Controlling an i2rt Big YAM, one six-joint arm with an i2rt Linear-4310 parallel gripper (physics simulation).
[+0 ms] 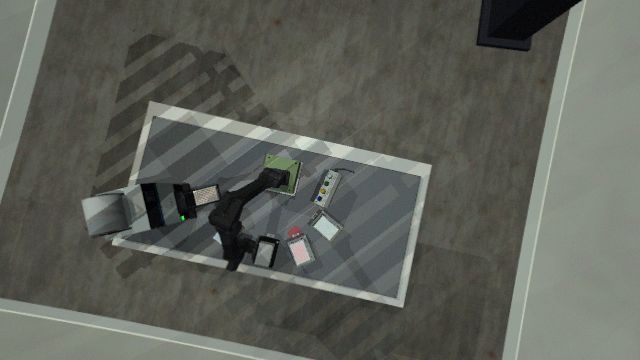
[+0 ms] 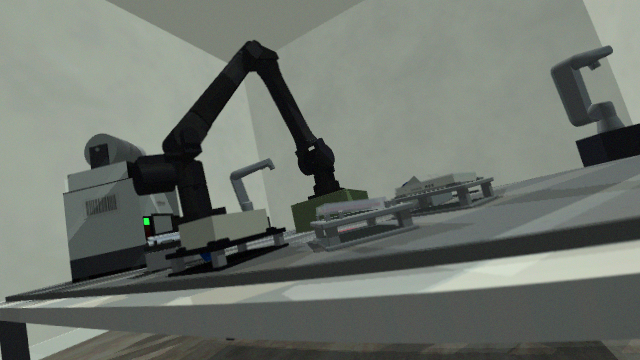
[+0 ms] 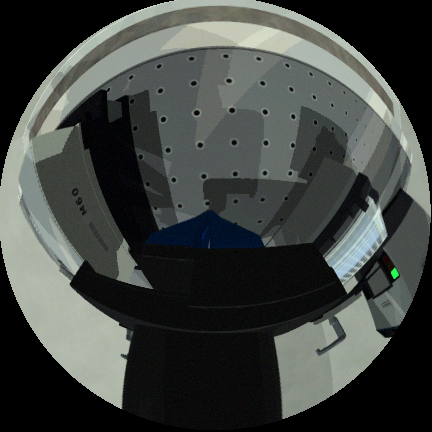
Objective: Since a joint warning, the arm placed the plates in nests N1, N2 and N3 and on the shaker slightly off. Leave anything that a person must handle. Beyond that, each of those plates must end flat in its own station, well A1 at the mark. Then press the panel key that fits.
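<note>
My gripper point(image 3: 209, 216) point(image 2: 204, 256) point(image 1: 236, 253) has blue fingers that are shut with nothing between them. It is low over the table, just left of the black nest point(image 1: 258, 263) point(image 2: 232, 241). A grey plate point(image 1: 264, 253) point(image 2: 223, 226) point(image 3: 76, 193) marked M60 lies in that nest. A pink plate point(image 1: 299, 251) point(image 2: 344, 206) lies in the middle grey nest point(image 2: 358, 219), with a red tag point(image 1: 293, 231) at its end. A white plate point(image 1: 326, 227) point(image 2: 441, 180) lies in the third nest point(image 2: 461, 190). The key panel point(image 1: 327, 187) has white, green, yellow and blue keys.
The arm stands on a green block point(image 1: 291, 172) point(image 2: 331, 202). A grey instrument point(image 1: 133, 208) point(image 2: 100, 214) with a green light point(image 3: 393, 273) holds a well plate point(image 1: 206, 195) point(image 3: 358, 241) on its tray. A pale flat thing point(image 1: 217, 237) is mostly hidden under the arm.
</note>
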